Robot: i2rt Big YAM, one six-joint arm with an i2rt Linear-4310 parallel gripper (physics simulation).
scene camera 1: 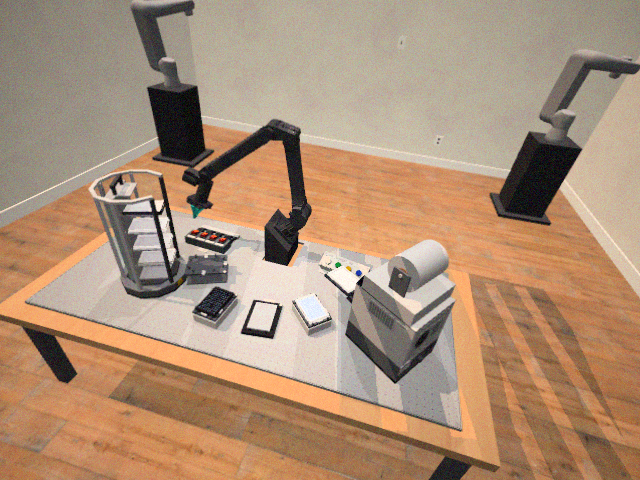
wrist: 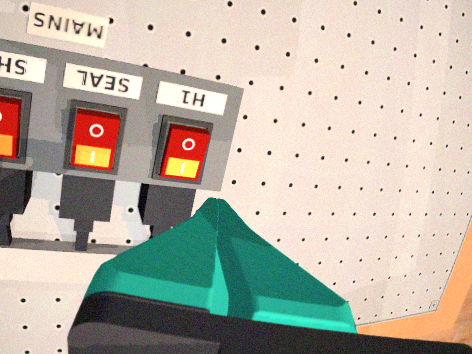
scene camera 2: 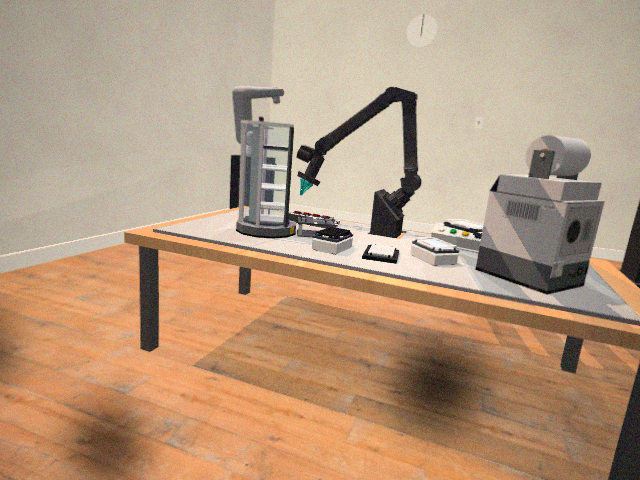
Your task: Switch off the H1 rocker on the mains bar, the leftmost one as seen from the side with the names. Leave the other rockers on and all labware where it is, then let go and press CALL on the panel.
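Places are measured from the arm's base along level axes (x ahead, y left, z up), in metres.
Pixels of known places: gripper, between the fingertips: (scene camera 1: 194,218) (wrist: 213,212) (scene camera 2: 300,195); arm's base, origin of its link: (scene camera 1: 284,230) (scene camera 2: 391,204).
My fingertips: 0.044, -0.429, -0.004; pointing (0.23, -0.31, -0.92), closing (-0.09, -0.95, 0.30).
Note:
Ahead of a thing's pixels: the offset from my fingertips to its top centre, as dx, dy, dz. "spot": to the spot under its first point.
The mains bar @(spot: +0.055, +0.088, -0.095) (scene camera 1: 208,244) (scene camera 2: 311,220) (wrist: 136,150) lies at the back left, with red rockers. In the wrist view the H1 rocker @(+0.002, -0.007, -0.075) (wrist: 186,151) is at the bar's right end, its I end showing bright yellow, its tilt much like the SEAL rocker @(+0.007, +0.043, -0.075) (wrist: 96,138). Part of another rocker @(spot: +0.013, +0.085, -0.078) (wrist: 9,125) shows at the left edge. My gripper (scene camera 1: 195,213) (scene camera 2: 302,192) (wrist: 213,212) is shut and empty, its teal tips above the bar and apart from it. The button panel @(+0.026, +0.742, -0.044) (scene camera 1: 341,258) (scene camera 2: 459,239) stands right of the arm base, with green, yellow and blue buttons; the CALL label is not readable.
A round shelf tower @(spot: +0.406, -0.031, -0.082) (scene camera 1: 135,287) (scene camera 2: 264,230) stands left of the bar. A dark grey block @(+0.211, +0.167, -0.052) (scene camera 1: 206,269) lies in front of the bar. A black plate @(+0.397, +0.298, -0.059) (scene camera 1: 217,302), a white plate @(+0.379, +0.481, -0.106) (scene camera 1: 264,315) and a pale plate @(+0.320, +0.660, -0.059) (scene camera 1: 311,310) lie further forward. A large machine @(+0.346, +0.968, +0.328) (scene camera 1: 385,325) (scene camera 2: 522,237) stands at right.

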